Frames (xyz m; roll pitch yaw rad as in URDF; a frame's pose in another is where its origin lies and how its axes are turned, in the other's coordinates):
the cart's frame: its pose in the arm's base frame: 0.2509 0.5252 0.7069 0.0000 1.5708 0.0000
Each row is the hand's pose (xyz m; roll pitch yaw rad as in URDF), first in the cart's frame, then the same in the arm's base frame.
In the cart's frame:
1: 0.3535 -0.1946 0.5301 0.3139 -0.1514 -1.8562
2: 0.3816 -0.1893 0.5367 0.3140 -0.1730 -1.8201
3: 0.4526 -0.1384 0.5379 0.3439 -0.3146 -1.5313
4: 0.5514 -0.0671 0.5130 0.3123 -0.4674 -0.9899
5: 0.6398 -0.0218 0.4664 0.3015 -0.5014 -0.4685
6: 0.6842 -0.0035 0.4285 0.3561 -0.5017 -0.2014
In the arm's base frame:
1: 0.7810 0.3306 0.3534 -1.3011 -0.2820 -1.4131
2: 0.7876 0.3359 0.3253 -1.3006 -0.2455 -1.3924
3: 0.7888 0.3868 0.2543 -1.2147 0.0376 -1.2560
4: 0.7639 0.4581 0.1555 -0.9709 0.5120 -1.0276
5: 0.7173 0.5034 0.0671 -0.5097 0.8985 -0.6891
6: 0.6794 0.5217 0.0227 -0.0454 1.0334 -0.3497

